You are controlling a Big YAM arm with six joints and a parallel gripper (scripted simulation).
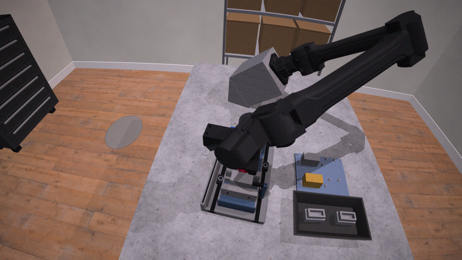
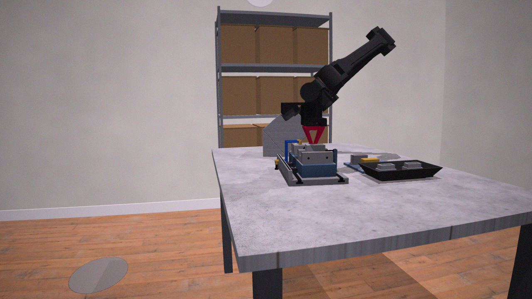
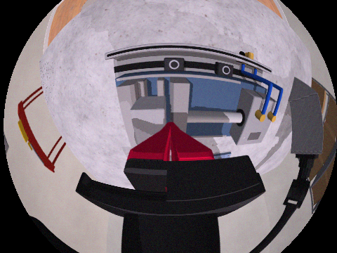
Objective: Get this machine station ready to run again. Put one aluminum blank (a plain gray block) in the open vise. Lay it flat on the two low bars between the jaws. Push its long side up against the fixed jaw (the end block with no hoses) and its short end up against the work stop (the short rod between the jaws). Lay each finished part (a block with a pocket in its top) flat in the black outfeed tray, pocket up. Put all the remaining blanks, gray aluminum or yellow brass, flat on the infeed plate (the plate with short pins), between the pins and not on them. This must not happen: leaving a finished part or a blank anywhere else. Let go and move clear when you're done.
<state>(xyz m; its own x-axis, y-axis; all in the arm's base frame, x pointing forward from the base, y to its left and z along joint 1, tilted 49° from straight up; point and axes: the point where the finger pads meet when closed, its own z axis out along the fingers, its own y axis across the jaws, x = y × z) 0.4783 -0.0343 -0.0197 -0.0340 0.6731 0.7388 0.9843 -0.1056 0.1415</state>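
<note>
My gripper is now 2 cm short of the work stop rod, 5 cm to the right of it and 2 cm above it. From my hand the other things lie so: yellow brass blank: 8 cm behind, 23 cm to the left, 8 cm below; then blue infeed plate: 13 cm behind, 27 cm to the left, 11 cm below.
</note>
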